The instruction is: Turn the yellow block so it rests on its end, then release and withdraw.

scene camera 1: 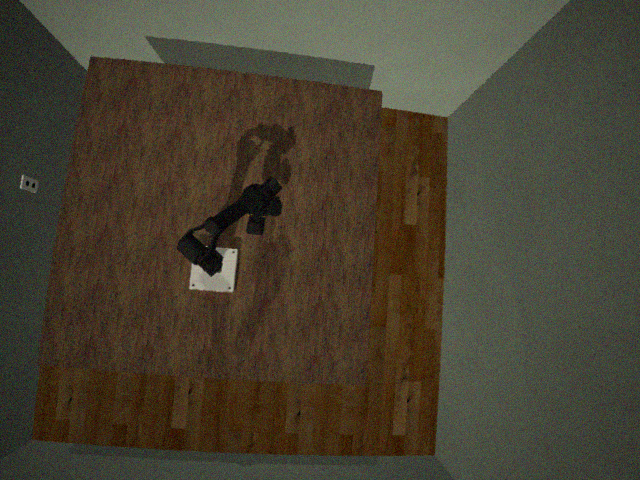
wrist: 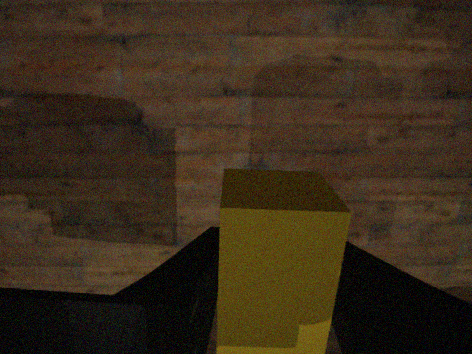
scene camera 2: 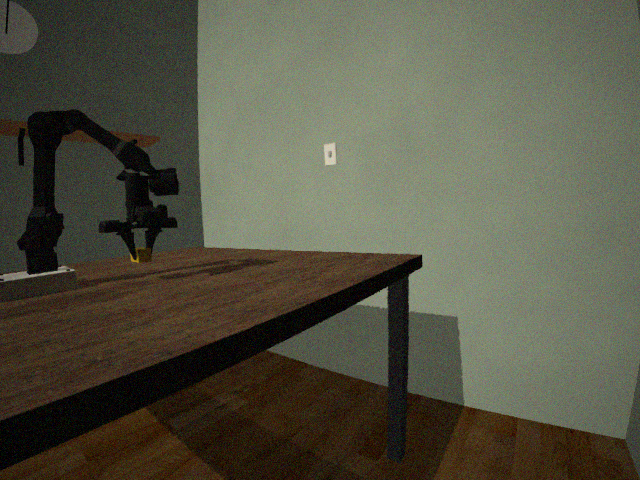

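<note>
The yellow block (scene camera 2: pixel 145 253) (wrist: pixel 280 280) is held between the fingers of my gripper (scene camera 2: pixel 141 252) (wrist: pixel 268 241). The gripper is shut on it and points down in scene camera 2. The black fingers press the block's two sides in the wrist view. The block's broad face is toward the wrist camera, its darker end face shows at the top, and its near end is cut off by the frame's lower edge. It appears to hang above the table, apart from the shadows there. In scene camera 1 the arm hides the block and the fingertips.
The brown wooden table (scene camera 1: pixel 129 155) (scene camera 2: pixel 248 299) carries the arm's white base plate (scene camera 1: pixel 227 281) (scene camera 2: pixel 62 270). Dark shadows of the arm fall on the table beyond the gripper in scene camera 1. The table's edge (scene camera 2: pixel 310 315) and a leg (scene camera 2: pixel 397 361) show in scene camera 2.
</note>
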